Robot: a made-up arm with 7 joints. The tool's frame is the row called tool. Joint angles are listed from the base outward. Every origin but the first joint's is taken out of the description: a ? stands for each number. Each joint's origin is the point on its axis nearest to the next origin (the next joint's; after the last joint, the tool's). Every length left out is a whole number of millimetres.
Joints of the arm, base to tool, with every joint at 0 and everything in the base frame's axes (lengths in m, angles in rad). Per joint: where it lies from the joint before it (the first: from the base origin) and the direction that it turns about. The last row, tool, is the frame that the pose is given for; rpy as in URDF.
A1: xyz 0.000 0.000 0.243 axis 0 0 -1
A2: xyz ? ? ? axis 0 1 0
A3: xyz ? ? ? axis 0 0 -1
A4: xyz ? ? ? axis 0 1 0
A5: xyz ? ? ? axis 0 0 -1
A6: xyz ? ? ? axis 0 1 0
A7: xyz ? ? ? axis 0 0 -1
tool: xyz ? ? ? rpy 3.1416 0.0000 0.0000
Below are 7 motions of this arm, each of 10 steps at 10 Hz.
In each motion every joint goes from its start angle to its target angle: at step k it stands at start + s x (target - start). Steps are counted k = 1, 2, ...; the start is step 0. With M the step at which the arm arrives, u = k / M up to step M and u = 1 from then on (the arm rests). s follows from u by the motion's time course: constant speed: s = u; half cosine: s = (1 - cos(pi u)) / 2; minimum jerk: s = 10 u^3 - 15 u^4 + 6 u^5.
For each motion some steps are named. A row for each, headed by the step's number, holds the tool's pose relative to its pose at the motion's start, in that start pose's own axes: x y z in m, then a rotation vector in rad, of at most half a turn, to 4 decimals.
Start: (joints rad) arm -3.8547 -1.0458 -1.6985 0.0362 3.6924 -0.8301 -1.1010
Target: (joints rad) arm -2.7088 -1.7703 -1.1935 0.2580 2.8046 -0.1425 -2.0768
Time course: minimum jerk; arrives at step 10
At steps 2, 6, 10:
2: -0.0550 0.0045 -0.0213 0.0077 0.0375 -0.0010
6: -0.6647 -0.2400 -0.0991 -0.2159 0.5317 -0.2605
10: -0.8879 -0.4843 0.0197 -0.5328 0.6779 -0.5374

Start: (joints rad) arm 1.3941 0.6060 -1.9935 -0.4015 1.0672 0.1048 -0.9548
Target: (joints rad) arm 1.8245 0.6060 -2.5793 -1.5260 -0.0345 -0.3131 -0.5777
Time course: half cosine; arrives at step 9
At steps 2, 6, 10:
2: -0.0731 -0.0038 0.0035 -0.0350 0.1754 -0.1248
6: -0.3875 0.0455 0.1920 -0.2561 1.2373 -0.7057
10: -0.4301 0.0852 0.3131 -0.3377 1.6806 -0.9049

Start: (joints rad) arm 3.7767 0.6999 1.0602 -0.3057 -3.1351 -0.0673 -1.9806
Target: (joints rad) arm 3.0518 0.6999 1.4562 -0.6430 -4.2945 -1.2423 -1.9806
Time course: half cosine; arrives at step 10
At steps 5, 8, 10:
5: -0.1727 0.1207 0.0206 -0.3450 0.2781 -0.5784
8: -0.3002 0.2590 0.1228 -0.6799 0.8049 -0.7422
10: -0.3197 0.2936 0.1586 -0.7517 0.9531 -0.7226

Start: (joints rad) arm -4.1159 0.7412 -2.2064 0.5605 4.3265 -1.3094 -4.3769
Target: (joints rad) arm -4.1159 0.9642 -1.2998 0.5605 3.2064 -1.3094 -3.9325
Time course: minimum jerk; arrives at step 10
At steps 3, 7, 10:
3: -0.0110 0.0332 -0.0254 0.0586 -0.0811 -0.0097
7: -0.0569 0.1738 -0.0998 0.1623 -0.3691 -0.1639
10: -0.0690 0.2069 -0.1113 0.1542 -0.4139 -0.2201

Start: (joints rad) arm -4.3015 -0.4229 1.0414 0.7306 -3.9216 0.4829 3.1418
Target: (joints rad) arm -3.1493 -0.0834 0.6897 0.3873 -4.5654 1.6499 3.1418
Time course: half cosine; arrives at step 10
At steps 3, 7, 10:
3: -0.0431 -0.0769 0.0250 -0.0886 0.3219 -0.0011
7: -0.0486 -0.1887 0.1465 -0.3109 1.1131 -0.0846
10: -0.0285 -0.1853 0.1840 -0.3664 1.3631 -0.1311

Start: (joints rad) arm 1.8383 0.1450 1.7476 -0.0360 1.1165 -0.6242 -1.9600
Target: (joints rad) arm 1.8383 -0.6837 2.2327 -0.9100 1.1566 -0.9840 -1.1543
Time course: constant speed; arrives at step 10
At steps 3, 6, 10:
3: -0.1383 0.0409 0.1030 -0.0242 0.0870 0.5640
6: -0.2253 0.0512 0.2200 -0.0349 0.0612 1.1266
10: -0.2653 0.0436 0.3768 -0.1093 -0.1475 1.8099

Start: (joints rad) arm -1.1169 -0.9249 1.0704 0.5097 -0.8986 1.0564 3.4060
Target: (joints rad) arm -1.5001 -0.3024 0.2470 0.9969 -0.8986 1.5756 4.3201
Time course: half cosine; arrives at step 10
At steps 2, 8, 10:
2: -0.0450 0.0069 -0.0559 0.0994 0.1548 0.0300
8: -0.4566 0.2151 -0.2102 1.5115 0.9759 0.1554
10: -0.4908 0.2441 -0.1939 1.7266 0.9895 0.1270

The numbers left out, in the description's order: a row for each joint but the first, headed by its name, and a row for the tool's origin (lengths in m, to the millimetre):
A2: 0.000 -0.010 0.000
A3: 0.000 0.000 0.501
A4: 0.000 -0.014 0.000
A5: 0.000 0.000 0.231
A6: 0.000 0.000 0.000
A7: 0.000 0.000 0.142
tool: 0.000 0.000 0.000

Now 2 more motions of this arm.
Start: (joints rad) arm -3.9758 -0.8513 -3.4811 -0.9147 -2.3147 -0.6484 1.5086
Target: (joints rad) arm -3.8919 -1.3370 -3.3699 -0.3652 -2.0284 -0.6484 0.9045
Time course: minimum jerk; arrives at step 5
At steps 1, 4, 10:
1: 0.0108 0.0277 -0.0029 0.0397 -0.0108 0.0164
4: 0.0606 0.4839 0.0812 0.6436 -0.0652 0.2816
10: 0.0560 0.5127 0.0951 0.6821 -0.0630 0.3001

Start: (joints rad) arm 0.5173 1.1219 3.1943 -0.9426 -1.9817 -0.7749 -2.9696
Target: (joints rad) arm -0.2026 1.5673 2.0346 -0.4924 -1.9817 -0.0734 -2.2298
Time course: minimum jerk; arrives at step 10
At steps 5, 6, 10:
5: 0.2716 0.1689 -0.1699 0.0479 -0.2957 -0.0404
6: 0.3658 0.2336 -0.1911 0.0986 -0.3552 -0.0851
10: 0.5057 0.3559 -0.1902 0.2617 -0.4152 -0.1682

